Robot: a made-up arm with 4 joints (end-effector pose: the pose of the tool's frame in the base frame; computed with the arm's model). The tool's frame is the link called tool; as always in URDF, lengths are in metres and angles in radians.
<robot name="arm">
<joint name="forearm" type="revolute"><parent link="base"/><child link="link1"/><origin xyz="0 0 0.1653"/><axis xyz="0 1 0"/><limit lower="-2.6" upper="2.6"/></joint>
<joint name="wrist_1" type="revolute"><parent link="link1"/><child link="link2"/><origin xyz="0.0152 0.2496 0.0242"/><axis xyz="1 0 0"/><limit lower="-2.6" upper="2.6"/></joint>
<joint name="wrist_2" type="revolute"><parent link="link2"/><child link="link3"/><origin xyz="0.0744 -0.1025 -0.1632"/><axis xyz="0 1 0"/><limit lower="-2.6" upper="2.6"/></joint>
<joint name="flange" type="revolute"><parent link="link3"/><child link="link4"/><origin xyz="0.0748 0.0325 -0.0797"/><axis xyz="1 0 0"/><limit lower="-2.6" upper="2.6"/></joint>
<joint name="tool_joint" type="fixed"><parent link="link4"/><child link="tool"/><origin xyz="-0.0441 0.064 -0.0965"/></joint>
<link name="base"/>
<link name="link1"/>
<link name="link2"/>
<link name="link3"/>
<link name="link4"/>
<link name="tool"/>
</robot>
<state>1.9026 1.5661 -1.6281 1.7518</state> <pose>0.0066 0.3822 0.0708 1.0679 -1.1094 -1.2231</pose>
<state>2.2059 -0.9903 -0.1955 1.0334</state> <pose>-0.1923 0.0824 0.1404 0.2024 2.0959 0.0440</pose>
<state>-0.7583 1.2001 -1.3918 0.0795</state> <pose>0.2142 0.4024 0.3218 1.4150 -1.8782 -0.3767</pose>
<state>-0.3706 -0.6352 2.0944 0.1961</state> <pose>-0.0360 0.1943 0.0759 -0.0977 1.5803 -0.8345</pose>
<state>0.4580 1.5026 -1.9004 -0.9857</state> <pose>0.1873 0.3154 -0.0337 -0.0697 -0.2927 -1.8128</pose>
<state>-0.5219 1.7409 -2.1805 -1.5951</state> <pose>0.2286 0.3343 0.1448 0.6384 -0.0878 -2.0704</pose>
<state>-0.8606 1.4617 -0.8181 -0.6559</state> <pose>0.2282 0.5137 0.3028 1.0563 -1.1853 -0.3697</pose>
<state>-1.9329 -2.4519 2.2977 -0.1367</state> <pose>-0.0562 0.2242 0.0709 1.1924 0.2987 -2.0548</pose>
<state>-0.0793 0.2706 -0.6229 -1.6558</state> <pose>0.2140 0.1525 -0.0861 -1.3179 -0.4497 -0.6078</pose>
